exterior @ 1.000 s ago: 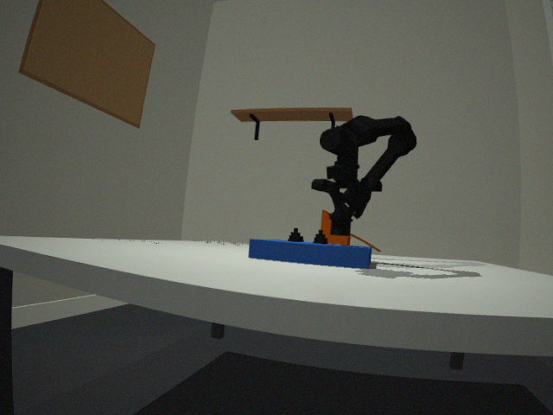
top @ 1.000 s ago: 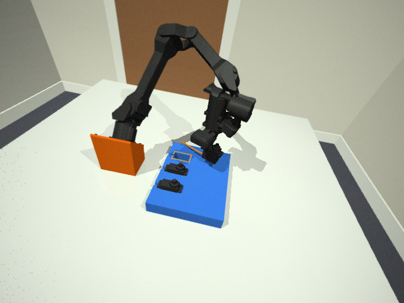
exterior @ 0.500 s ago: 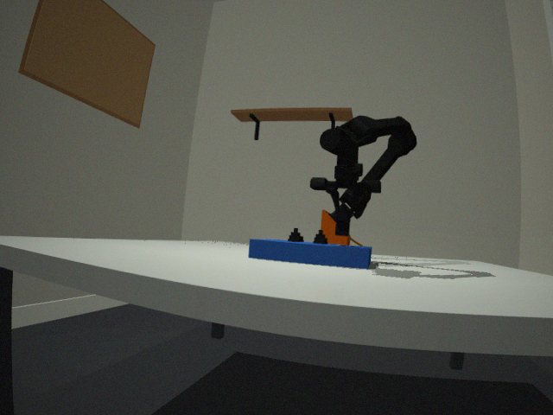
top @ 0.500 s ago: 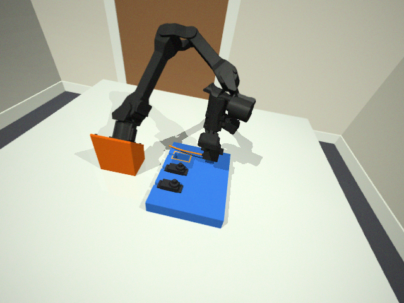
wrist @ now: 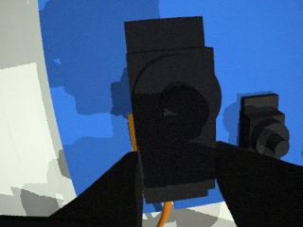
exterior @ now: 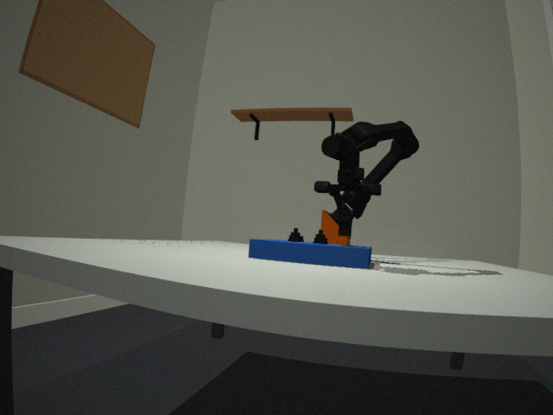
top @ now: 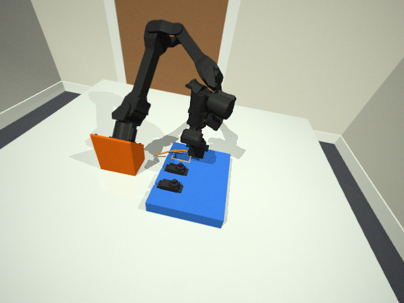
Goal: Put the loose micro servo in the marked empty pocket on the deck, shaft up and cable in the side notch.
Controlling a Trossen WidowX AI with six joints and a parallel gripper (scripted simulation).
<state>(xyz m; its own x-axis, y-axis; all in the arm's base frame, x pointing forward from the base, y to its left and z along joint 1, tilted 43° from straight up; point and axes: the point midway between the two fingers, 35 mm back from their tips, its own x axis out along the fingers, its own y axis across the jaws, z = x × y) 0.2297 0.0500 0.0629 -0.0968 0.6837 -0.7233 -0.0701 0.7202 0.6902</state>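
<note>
Right now my gripper tip is 70 mm short of the blue deck, 70 mm to the left of it and 100 mm above it.
</note>
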